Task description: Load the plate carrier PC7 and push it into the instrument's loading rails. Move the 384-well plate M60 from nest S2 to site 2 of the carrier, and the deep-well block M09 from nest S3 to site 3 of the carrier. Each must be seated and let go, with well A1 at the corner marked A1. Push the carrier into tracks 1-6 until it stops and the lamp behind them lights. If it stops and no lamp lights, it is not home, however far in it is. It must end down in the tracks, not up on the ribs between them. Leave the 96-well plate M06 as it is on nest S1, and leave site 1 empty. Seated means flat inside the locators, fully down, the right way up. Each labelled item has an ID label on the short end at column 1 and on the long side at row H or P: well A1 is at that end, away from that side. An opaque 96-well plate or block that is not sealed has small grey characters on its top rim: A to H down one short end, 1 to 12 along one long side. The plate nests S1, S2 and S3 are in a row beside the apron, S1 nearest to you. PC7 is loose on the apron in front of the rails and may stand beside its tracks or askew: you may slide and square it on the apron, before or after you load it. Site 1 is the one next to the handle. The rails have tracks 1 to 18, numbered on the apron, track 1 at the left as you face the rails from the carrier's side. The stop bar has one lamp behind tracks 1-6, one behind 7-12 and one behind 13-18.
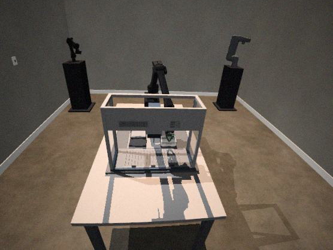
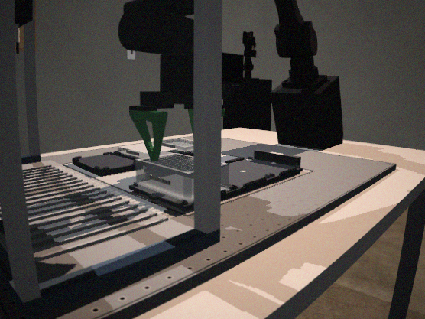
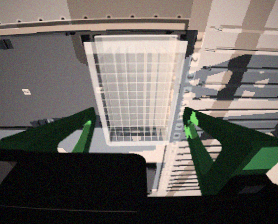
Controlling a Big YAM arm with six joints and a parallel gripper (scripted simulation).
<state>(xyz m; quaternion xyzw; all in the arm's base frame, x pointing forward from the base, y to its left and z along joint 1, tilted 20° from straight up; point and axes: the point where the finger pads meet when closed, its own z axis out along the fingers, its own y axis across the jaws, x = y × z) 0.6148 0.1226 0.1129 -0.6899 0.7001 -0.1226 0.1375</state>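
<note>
My hand is 5 cm above the deep-well block M09. Also, from my hand: carrier PC7 (11 cm behind, 5 cm below); then nest S3 (2 cm behind, 25 cm to the right, 6 cm below); then grey frame post (9 cm ahead, 15 cm to the left, 18 cm above).
</note>
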